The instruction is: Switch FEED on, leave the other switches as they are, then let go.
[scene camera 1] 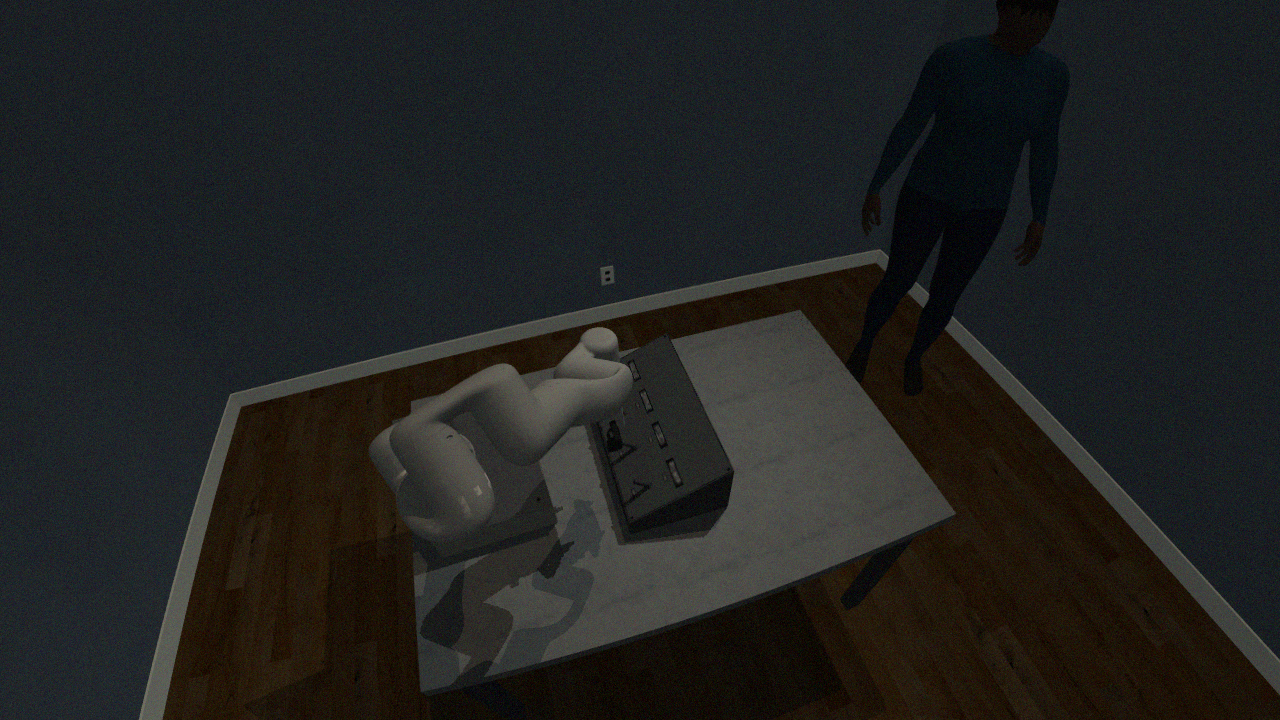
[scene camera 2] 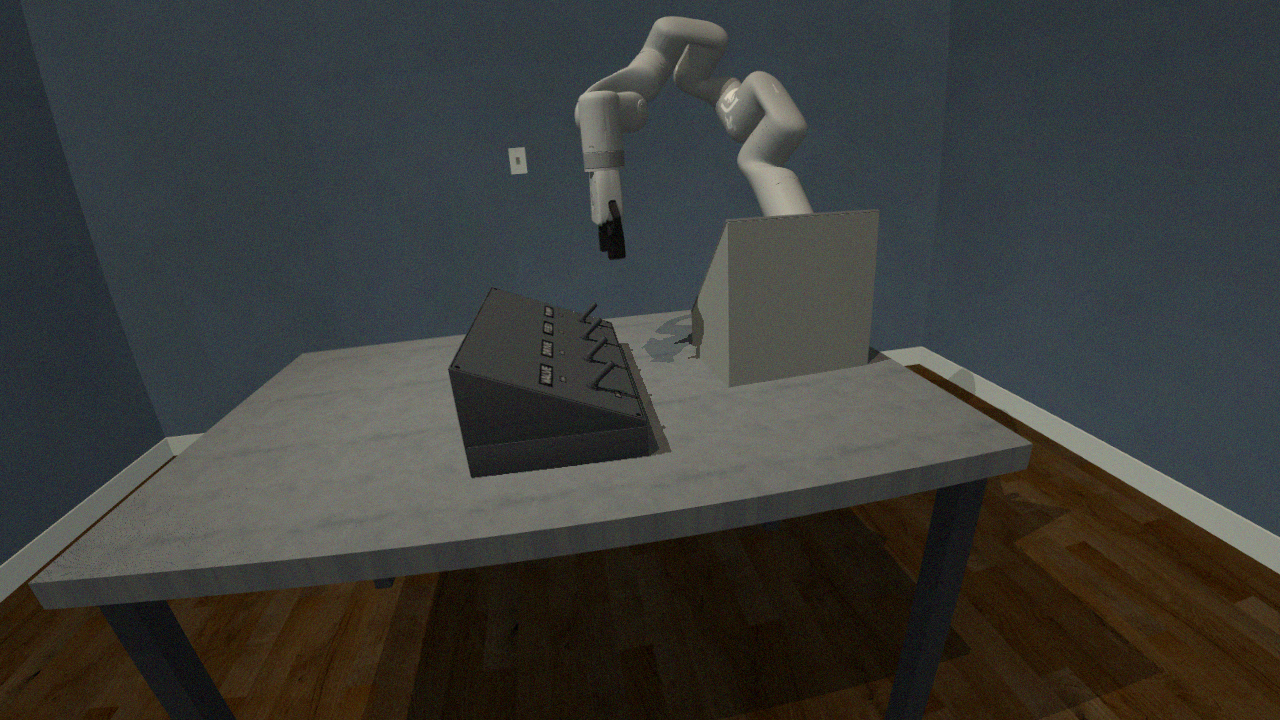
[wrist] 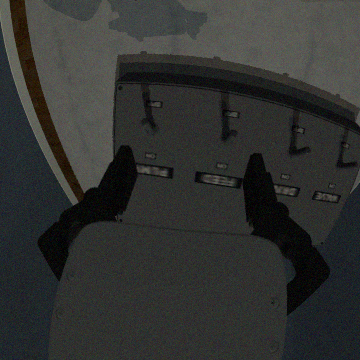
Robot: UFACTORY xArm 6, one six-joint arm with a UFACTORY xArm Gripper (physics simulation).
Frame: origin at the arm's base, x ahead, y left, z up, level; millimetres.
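Seen in the pictures: gripper, fingertip midpoint: (scene camera 1: 608, 434) (scene camera 2: 612, 254) (wrist: 189, 162); arm's base, link origin: (scene camera 2: 804, 252).
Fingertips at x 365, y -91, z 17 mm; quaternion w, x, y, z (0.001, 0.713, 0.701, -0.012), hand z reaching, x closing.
Note:
Pixels of each thing's middle, then the offset from my fingertips to it. "spot": a spot on its surface instead. Level surfaces: height alone.
- dark sloped switch panel, body centre: (scene camera 2: 549, 367) (wrist: 247, 164) (scene camera 1: 654, 430) dy +96, dx +152, dz -176 mm
- FEED lever, surface spot: (wrist: 225, 125) (scene camera 2: 594, 340) spot: dy +40, dx +57, dz -155 mm
- grey table, surface height: dz -237 mm
The dark sloped switch panel (scene camera 1: 698, 438) (scene camera 2: 501, 335) (wrist: 180, 115) has four levers in a row. The FEED lever (scene camera 2: 593, 328) (wrist: 225, 125) is second from the left in the wrist view and second from the far end in the scene camera 2 view. The name plates are too blurred to read surely. All four levers look tilted alike, toward the low edge on the robot's side. My gripper (scene camera 1: 614, 438) (scene camera 2: 612, 257) (wrist: 189, 162) is open and empty. It points down, well above the panel, touching no lever. In the wrist view its fingers spread over the two left name plates.
The panel stands on a grey table (scene camera 1: 805, 447) (scene camera 2: 358, 483). A light wedge-shaped block (scene camera 2: 801, 295) stands by the arm's base in the scene camera 2 view. A person (scene camera 1: 984, 134) stands beyond the table in the scene camera 1 view. The room is dim.

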